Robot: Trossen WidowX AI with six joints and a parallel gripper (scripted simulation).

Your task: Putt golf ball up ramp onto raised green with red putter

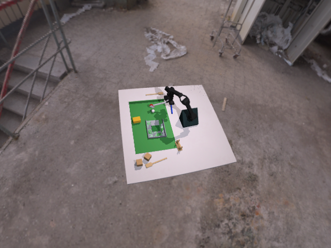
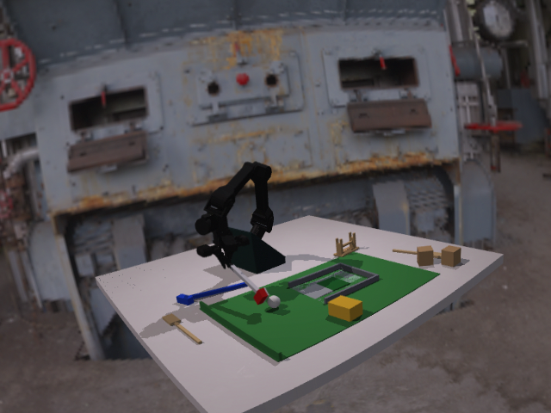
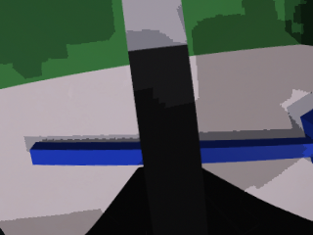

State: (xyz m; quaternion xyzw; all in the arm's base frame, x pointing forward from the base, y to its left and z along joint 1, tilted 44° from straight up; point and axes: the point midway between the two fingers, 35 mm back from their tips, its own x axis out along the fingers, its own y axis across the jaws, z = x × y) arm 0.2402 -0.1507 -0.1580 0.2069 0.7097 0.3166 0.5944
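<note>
The blue putter lies 90 mm below my gripper tip, 60 mm to the right of it and 40 mm behind it. Also, from my gripper tip: red putter (120 mm ahead, 10 mm to the left, 10 mm below); then white golf ball (210 mm ahead, 80 mm below, 70 mm to the left); then green mat (250 mm to the left, 240 mm ahead, 100 mm below).
</note>
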